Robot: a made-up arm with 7 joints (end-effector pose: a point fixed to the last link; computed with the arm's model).
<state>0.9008 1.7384 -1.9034 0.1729 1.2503 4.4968 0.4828</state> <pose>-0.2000 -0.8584 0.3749 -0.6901 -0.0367 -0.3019 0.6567</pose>
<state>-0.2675 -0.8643 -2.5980 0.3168 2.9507 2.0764 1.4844</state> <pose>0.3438 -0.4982 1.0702 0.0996 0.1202 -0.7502 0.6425</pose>
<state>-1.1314 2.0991 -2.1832 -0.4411 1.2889 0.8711 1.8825</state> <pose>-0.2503 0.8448 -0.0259 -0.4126 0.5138 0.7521 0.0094</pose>
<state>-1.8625 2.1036 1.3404 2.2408 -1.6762 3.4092 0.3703</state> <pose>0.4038 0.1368 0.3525 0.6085 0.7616 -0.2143 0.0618</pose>
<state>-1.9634 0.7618 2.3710 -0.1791 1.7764 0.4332 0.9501</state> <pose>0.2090 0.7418 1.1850 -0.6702 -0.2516 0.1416 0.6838</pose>
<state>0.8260 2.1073 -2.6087 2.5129 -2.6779 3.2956 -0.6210</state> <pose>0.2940 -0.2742 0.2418 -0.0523 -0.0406 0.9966 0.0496</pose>
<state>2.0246 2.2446 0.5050 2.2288 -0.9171 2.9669 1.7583</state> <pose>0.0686 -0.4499 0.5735 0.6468 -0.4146 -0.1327 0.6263</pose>
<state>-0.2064 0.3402 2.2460 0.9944 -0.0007 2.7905 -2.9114</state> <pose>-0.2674 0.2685 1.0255 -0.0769 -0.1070 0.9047 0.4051</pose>
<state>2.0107 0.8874 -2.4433 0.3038 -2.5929 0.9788 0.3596</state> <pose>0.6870 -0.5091 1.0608 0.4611 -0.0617 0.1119 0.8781</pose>
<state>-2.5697 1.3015 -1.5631 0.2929 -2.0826 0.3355 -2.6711</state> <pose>0.7452 0.6636 0.8850 -0.1947 0.8947 -0.0499 0.3989</pose>
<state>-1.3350 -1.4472 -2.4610 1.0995 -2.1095 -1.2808 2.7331</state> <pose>-0.1376 -0.8341 0.8663 -0.0999 0.8872 0.1826 0.4118</pose>
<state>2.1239 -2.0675 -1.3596 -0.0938 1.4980 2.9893 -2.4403</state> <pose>-0.1885 0.6371 0.0745 -0.1457 0.2855 0.9401 0.1157</pose>
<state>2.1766 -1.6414 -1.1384 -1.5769 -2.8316 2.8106 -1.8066</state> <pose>-0.4906 0.0745 0.3727 -0.3099 -0.7052 -0.0688 0.6340</pose>
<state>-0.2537 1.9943 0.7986 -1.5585 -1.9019 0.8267 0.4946</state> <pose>-0.0533 -0.4005 -0.1999 0.6298 0.2927 -0.3267 0.6411</pose>
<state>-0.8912 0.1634 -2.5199 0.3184 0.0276 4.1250 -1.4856</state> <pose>-0.3446 0.1962 1.1202 -0.5237 0.6920 -0.4075 0.2842</pose>
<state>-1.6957 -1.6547 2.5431 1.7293 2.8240 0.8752 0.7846</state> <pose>0.1306 -0.1893 1.0657 0.2947 -0.1597 0.7353 0.5890</pose>
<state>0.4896 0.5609 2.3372 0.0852 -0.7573 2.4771 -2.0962</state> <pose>-0.1980 -0.3513 1.1660 0.0520 0.4740 -0.8715 0.1141</pose>
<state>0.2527 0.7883 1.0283 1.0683 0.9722 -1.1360 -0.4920</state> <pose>-0.2905 0.4541 0.9406 0.3682 0.9066 -0.1656 0.1225</pose>
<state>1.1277 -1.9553 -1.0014 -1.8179 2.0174 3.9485 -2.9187</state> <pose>-0.2114 0.4344 0.3565 0.6898 0.1575 0.6997 0.0993</pose>
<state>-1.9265 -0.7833 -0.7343 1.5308 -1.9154 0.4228 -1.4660</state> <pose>-0.6970 -0.6194 0.3777 -0.5170 -0.1382 0.7051 0.4653</pose>
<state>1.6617 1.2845 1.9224 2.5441 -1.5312 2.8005 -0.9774</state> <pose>-0.2255 -0.2166 0.2373 0.9953 0.0754 0.0596 0.0120</pose>
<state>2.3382 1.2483 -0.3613 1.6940 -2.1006 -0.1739 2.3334</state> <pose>0.3169 0.0319 1.2682 -0.5242 0.5789 -0.3794 0.4962</pose>
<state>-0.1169 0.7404 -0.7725 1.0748 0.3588 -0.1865 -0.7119</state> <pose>-0.1658 -0.5742 1.1906 0.8267 -0.0124 0.5620 0.0238</pose>
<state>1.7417 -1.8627 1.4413 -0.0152 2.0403 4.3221 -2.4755</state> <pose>-0.1519 0.8309 0.4492 0.5946 0.4317 -0.3823 0.5603</pose>
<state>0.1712 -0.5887 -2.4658 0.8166 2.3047 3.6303 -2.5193</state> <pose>0.2860 -0.3960 0.9970 -0.1901 -0.8058 -0.0731 0.5561</pose>
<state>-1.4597 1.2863 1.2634 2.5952 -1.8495 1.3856 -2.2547</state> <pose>0.4199 -0.0092 0.3150 -0.3698 0.5621 -0.7395 0.0192</pose>
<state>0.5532 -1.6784 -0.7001 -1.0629 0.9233 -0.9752 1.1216</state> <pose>0.5704 0.6675 0.6323 0.9821 0.1027 -0.0454 0.1510</pose>
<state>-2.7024 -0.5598 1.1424 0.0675 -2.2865 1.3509 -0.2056</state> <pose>-0.2463 -0.1748 1.3806 0.2178 -0.2592 -0.4332 0.8353</pose>
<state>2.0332 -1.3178 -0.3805 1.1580 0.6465 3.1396 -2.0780</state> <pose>0.0248 0.5977 0.2483 -0.0443 0.3937 0.8769 0.2722</pose>
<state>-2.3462 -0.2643 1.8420 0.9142 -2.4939 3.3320 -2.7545</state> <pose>0.1048 -0.0398 1.1602 -0.8331 0.2738 -0.2892 0.3838</pose>
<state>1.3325 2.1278 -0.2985 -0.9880 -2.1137 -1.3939 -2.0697</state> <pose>-0.1055 -0.0631 -0.2618 -0.1687 0.1182 -0.6992 0.6846</pose>
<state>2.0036 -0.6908 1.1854 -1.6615 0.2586 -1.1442 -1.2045</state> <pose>0.5123 0.4128 0.9126 0.2224 -0.5816 -0.3410 0.7043</pose>
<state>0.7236 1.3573 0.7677 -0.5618 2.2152 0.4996 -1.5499</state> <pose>-0.6644 -0.8184 0.4165 0.9635 -0.2080 -0.1071 0.1302</pose>
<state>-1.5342 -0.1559 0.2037 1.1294 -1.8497 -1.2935 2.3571</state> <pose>-0.0268 -0.5539 1.1582 -0.6874 -0.3638 0.0106 0.6285</pose>
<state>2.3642 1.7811 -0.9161 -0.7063 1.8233 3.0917 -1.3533</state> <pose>0.4492 -0.5385 0.2672 0.1362 0.9113 0.2955 0.2522</pose>
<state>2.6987 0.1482 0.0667 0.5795 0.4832 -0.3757 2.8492</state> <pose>-0.2878 0.2283 1.3693 0.9081 0.1279 -0.3965 0.0415</pose>
